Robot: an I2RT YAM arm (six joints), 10 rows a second.
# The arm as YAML. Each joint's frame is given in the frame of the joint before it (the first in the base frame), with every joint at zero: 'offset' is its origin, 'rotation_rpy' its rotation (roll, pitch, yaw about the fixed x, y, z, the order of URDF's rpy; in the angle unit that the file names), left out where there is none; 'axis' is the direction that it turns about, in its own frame. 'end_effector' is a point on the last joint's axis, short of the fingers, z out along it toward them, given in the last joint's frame.
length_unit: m
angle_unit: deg
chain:
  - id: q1
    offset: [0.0, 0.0, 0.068]
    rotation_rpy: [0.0, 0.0, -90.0]
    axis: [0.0, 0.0, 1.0]
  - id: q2
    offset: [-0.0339, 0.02, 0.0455]
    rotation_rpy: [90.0, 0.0, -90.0]
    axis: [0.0, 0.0, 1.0]
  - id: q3
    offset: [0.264, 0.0, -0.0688]
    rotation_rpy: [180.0, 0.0, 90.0]
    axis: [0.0, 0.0, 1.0]
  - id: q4
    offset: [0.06, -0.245, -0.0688]
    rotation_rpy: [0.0, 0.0, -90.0]
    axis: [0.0, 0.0, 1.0]
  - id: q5
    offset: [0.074, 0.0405, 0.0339]
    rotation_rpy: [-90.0, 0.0, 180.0]
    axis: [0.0, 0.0, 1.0]
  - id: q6
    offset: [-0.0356, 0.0, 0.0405]
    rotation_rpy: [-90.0, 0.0, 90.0]
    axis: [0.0, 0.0, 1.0]
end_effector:
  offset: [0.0, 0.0, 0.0]
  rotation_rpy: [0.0, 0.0, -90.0]
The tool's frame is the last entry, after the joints.
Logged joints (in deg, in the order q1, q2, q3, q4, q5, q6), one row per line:
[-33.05 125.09 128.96 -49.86 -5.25 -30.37]
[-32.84 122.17 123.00 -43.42 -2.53 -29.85]
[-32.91 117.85 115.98 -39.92 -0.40 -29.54]
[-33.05 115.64 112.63 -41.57 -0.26 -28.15]
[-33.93 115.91 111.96 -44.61 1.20 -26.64]
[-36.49 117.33 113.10 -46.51 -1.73 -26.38]
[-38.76 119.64 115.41 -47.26 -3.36 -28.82]
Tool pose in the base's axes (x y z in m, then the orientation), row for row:
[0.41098 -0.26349 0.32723 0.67 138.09 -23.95]
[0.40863 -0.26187 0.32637 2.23 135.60 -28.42]
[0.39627 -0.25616 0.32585 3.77 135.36 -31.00]
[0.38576 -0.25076 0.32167 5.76 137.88 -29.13]
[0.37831 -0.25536 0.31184 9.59 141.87 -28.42]
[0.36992 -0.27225 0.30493 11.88 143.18 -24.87]
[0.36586 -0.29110 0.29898 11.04 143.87 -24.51]
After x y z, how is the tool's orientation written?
As a rotation vector, in degrees.
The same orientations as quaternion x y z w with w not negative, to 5 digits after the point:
[0.00449 0.92631 -0.16066 0.34076]
[0.01505 0.91532 -0.19184 0.35377]
[0.02541 0.91245 -0.20897 0.35090]
[0.03850 0.92163 -0.19471 0.33347]
[0.06308 0.93311 -0.18692 0.30066]
[0.07788 0.93858 -0.16303 0.29397]
[0.07220 0.94093 -0.16030 0.28937]

